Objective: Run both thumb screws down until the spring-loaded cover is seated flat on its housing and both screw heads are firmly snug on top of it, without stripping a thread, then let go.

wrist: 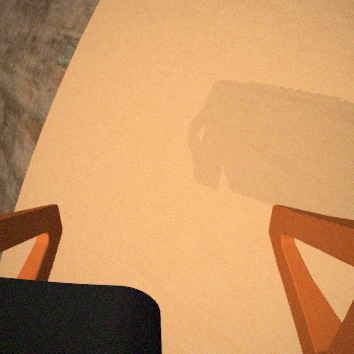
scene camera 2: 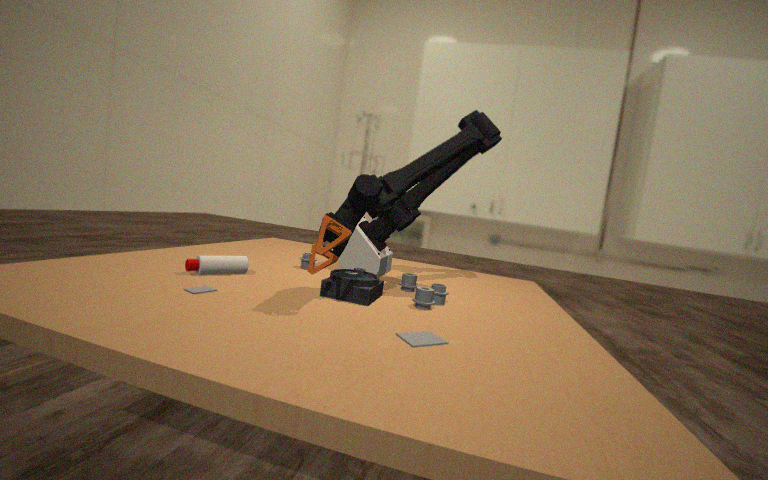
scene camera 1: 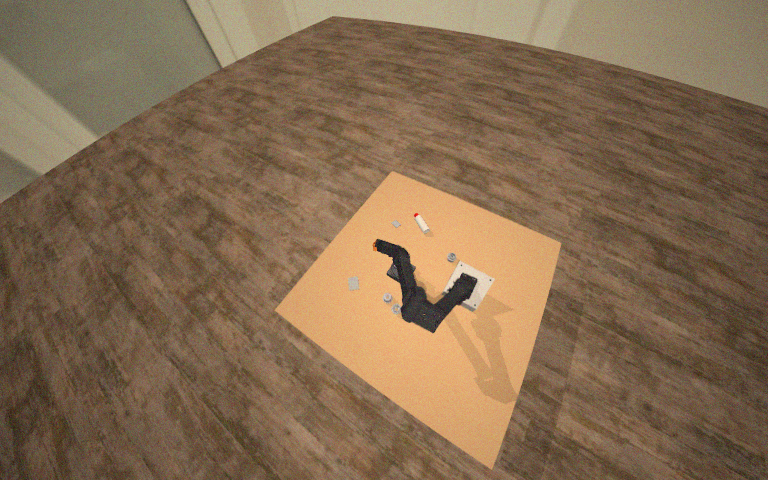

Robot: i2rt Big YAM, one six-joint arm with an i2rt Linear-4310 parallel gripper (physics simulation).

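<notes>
A low black block with a round dark top, apparently the housing and cover, sits on the board, partly hidden under the arm in scene camera 1. I cannot make out the two thumb screws, their heads or any gap under the cover. My gripper is open and empty, its orange fingers wide apart. It hangs above the board to the left of the black block in scene camera 2, not touching it. The block does not show in the wrist view, where bare board and the arm's shadow lie beyond the fingers.
Several grey flanged knobs stand around the block, one near the white robot base and another beyond the arm. A white cylinder with red end and two thin grey squares, one larger, lie on the board.
</notes>
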